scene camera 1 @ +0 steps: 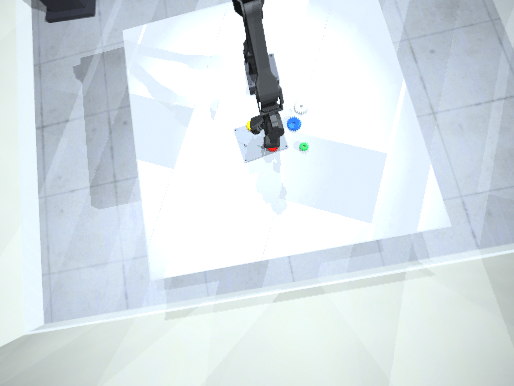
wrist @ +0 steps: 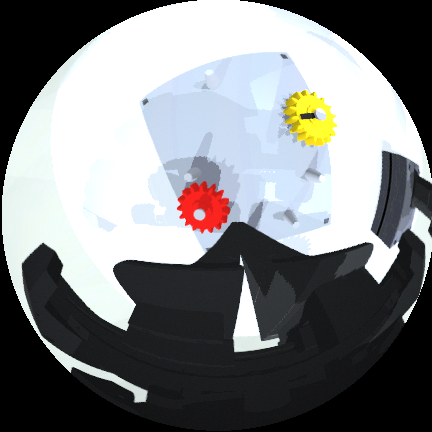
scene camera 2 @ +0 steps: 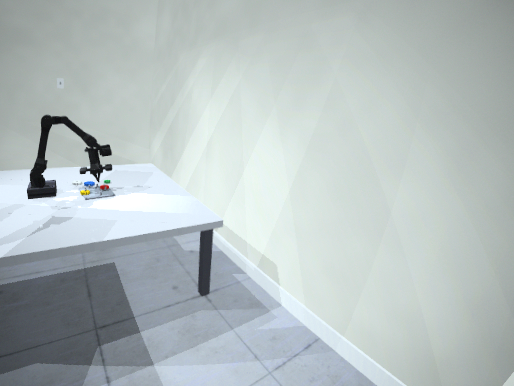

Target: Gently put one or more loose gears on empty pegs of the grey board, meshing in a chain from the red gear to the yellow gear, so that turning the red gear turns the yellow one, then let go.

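Where they show: gripper, between the fingertips: (wrist: 236, 227) (scene camera 2: 98, 182); arm's base, origin of its link: (scene camera 1: 255, 67) (scene camera 2: 38, 185).
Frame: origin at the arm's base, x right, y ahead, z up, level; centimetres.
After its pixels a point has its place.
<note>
The grey board (scene camera 1: 251, 153) @(x 4.0, y 38.5, z -4.8 cm) (scene camera 2: 102, 196) @(x 9.2, y 35.2, z -4.9 cm) (wrist: 240, 112) @(x 3.2, y 31.9, z -4.8 cm) lies on the table. The red gear (scene camera 1: 272, 149) @(x -5.6, y 37.8, z -3.5 cm) (scene camera 2: 104, 187) @(x -3.5, y 36.0, z -3.6 cm) (wrist: 216, 210) @(x -5.7, y 34.5, z -3.3 cm) and the yellow gear (scene camera 1: 249, 126) @(x 4.3, y 26.2, z -3.3 cm) (scene camera 2: 85, 192) @(x 5.2, y 25.8, z -3.4 cm) (wrist: 324, 131) @(x 1.9, y 24.5, z -3.3 cm) sit on its pegs, apart from each other. Several bare pegs show in the wrist view, one (wrist: 211, 78) @(x 6.2, y 34.0, z -3.2 cm) near the far edge. The blue gear (scene camera 1: 294, 123) @(x -16.3, y 25.6, z -5.1 cm) (scene camera 2: 89, 184) @(x -13.0, y 26.4, z -4.2 cm), the green gear (scene camera 1: 300, 147) @(x -18.1, y 37.4, z -4.4 cm) (scene camera 2: 107, 181) @(x -17.8, y 37.4, z -4.0 cm) and the white gear (scene camera 1: 300, 112) @(x -19.4, y 20.7, z -4.8 cm) (scene camera 2: 77, 183) @(x -17.5, y 18.6, z -4.6 cm) lie loose beside the board. My gripper (scene camera 2: 98, 180) @(x -6.0, y 32.6, z -0.8 cm) (wrist: 236, 227) @(x -6.0, y 32.6, z -0.8 cm) is shut and empty, above the board near the red gear.
The white table (scene camera 1: 210, 220) @(x 24.0, y 68.0, z -5.6 cm) (scene camera 2: 165, 212) @(x 36.8, y 66.9, z -5.6 cm) carries the arm's dark base (scene camera 2: 42, 189) @(x 4.3, y 3.2, z -0.8 cm) (wrist: 392, 200) @(x -3.5, y 8.4, z -2.3 cm), which stands behind the board. The arm reaches over the board and hides part of it in scene camera 1. A wall stands beyond the table's edge.
</note>
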